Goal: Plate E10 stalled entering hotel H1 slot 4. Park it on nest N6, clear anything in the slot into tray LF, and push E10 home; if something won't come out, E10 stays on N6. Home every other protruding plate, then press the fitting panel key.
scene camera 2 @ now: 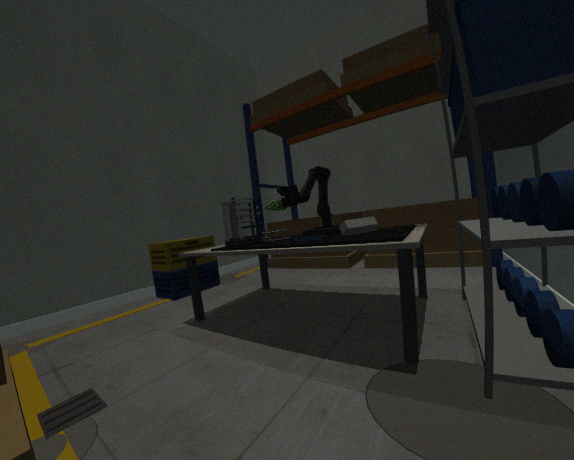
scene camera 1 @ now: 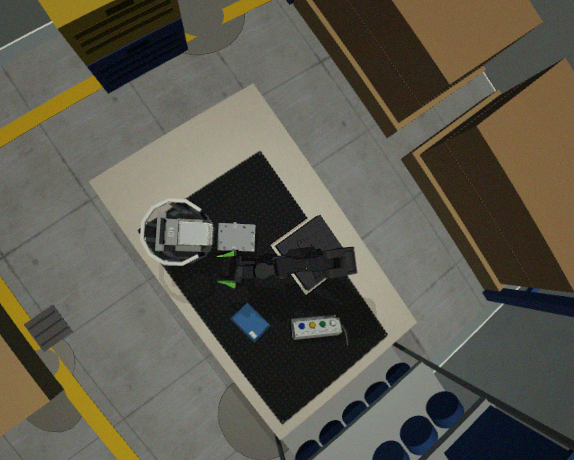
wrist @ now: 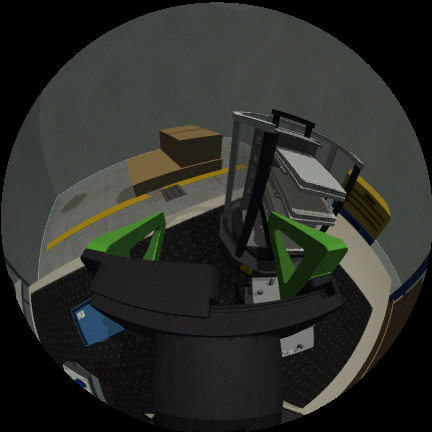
Labels:
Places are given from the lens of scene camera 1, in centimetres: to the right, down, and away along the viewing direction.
grey button box [scene camera 1: 310,327]: 11, 44, 131

